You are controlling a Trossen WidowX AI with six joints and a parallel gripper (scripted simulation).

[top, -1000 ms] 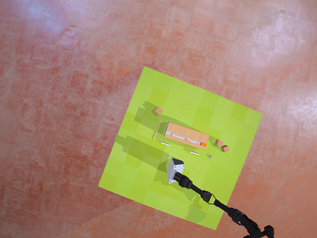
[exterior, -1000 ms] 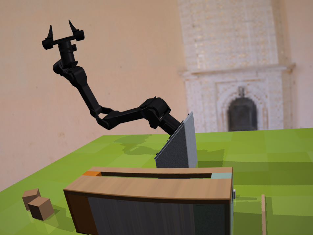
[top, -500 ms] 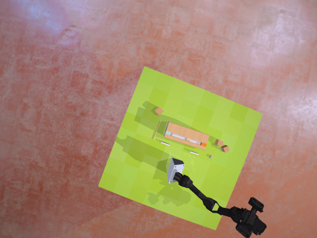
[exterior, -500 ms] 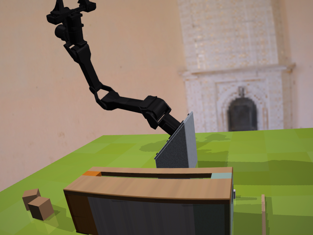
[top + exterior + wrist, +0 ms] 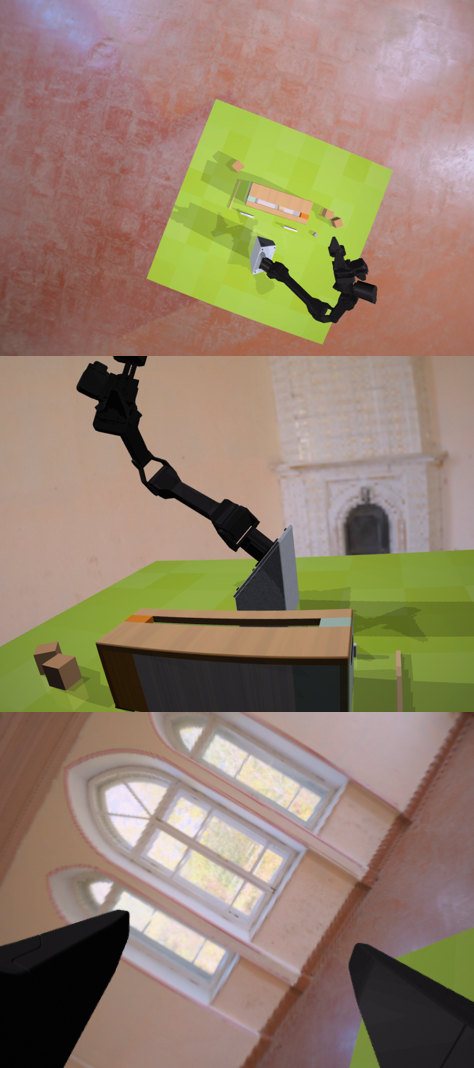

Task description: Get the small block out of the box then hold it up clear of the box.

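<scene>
The long wooden box lies 13 cm to the left of my gripper tip and 50 cm below it. Round my gripper tip: thin wooden strip: 2 cm behind, 40 cm to the left, 55 cm below.
</scene>
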